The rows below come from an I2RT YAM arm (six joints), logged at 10 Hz.
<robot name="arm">
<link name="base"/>
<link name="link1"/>
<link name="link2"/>
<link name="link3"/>
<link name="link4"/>
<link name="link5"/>
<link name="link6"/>
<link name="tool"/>
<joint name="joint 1" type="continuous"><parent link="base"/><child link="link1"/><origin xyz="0 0 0.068" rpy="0 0 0"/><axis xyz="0 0 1"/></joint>
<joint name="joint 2" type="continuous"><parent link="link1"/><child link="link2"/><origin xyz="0.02 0.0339 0.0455" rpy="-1.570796 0 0"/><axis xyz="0 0 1"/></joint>
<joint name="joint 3" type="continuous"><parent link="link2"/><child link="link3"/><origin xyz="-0.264 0 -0.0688" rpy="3.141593 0 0"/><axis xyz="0 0 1"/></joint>
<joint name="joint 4" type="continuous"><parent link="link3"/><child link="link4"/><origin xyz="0.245 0.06 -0.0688" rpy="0 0 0"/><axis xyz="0 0 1"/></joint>
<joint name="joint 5" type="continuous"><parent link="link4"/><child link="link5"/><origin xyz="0.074 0.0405 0.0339" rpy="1.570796 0 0"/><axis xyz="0 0 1"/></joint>
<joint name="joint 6" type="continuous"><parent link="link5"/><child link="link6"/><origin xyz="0.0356 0 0.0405" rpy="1.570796 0 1.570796"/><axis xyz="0 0 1"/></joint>
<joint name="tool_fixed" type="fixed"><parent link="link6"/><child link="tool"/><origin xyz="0 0 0" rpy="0 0 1.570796"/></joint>
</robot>
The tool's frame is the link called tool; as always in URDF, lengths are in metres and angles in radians. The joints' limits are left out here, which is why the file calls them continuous.
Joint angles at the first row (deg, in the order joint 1, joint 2, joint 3, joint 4, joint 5, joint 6):
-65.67, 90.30, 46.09, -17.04, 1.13, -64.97
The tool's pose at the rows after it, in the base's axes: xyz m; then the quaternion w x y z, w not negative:
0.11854, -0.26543, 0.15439, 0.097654, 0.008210, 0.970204, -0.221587
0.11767, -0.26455, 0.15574, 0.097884, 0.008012, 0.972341, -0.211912
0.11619, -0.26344, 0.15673, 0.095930, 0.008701, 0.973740, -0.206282
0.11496, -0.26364, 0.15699, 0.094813, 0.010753, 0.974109, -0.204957
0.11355, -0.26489, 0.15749, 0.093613, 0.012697, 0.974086, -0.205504
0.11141, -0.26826, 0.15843, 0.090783, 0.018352, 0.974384, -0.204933
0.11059, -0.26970, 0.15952, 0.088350, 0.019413, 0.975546, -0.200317
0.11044, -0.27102, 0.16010, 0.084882, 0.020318, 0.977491, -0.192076
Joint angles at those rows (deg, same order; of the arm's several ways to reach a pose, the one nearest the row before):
-65.89, 90.19, 46.37, -18.15, 0.38, -65.01
-66.04, 90.04, 46.81, -19.77, -0.16, -65.06
-66.24, 89.76, 46.94, -20.88, -0.29, -65.14
-66.48, 89.71, 47.00, -21.19, -0.29, -65.14
-66.83, 89.78, 47.20, -21.32, -0.25, -65.28
-67.46, 90.21, 47.92, -21.80, -0.12, -65.28
-67.72, 90.48, 48.60, -22.83, -0.16, -65.41
-67.85, 90.96, 49.45, -24.25, -0.21, -65.43

